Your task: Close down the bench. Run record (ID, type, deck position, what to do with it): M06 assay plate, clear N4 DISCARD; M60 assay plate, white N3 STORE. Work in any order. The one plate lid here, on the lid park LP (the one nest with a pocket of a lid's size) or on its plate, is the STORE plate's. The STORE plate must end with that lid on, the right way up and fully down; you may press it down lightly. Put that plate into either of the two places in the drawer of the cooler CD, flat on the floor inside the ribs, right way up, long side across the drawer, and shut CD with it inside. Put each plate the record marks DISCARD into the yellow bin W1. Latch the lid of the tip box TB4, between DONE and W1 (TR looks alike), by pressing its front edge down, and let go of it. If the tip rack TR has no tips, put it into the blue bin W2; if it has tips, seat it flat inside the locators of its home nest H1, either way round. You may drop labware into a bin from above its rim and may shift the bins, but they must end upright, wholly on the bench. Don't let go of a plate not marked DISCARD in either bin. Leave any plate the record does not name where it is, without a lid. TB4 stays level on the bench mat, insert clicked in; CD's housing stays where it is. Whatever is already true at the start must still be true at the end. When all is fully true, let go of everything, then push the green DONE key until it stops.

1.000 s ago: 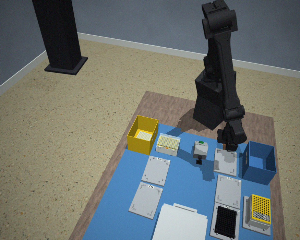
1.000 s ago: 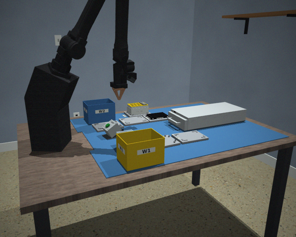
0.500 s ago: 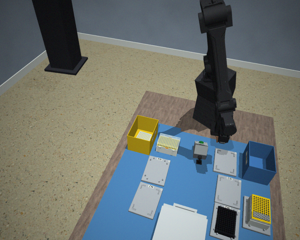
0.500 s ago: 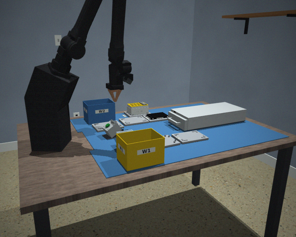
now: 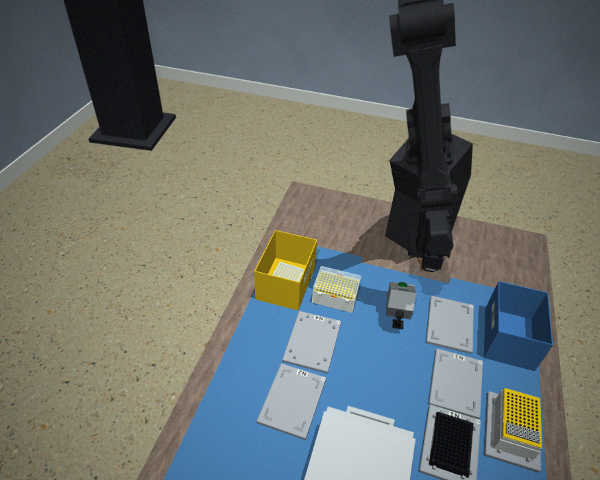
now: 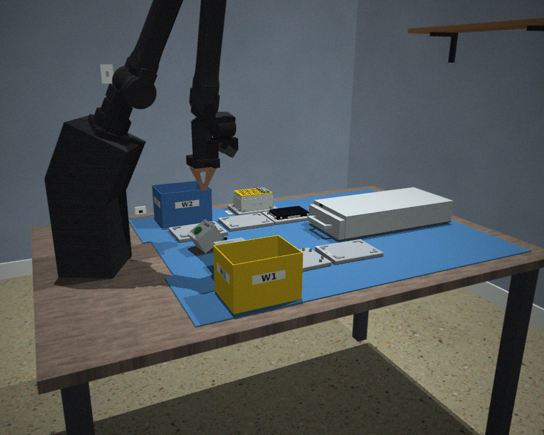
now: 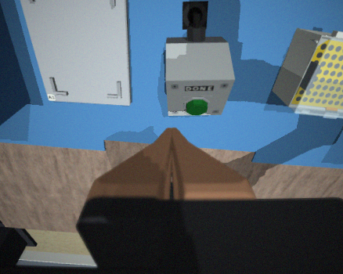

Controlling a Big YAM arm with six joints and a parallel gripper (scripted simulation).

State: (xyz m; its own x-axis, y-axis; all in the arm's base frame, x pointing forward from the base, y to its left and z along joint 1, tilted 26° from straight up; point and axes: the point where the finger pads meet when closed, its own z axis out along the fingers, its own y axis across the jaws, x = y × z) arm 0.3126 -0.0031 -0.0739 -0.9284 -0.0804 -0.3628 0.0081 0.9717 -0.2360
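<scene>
My hand is 12 cm above the green DONE key, 4 cm past it and 3 cm to the left of it. From my hand the other things lie so: nest N3: 21 cm ahead, 18 cm below, 12 cm to the left; lid park LP: 18 cm below, 12 cm to the left, 3 cm ahead; blue bin W2: 28 cm to the left, 15 cm below, 4 cm ahead.
</scene>
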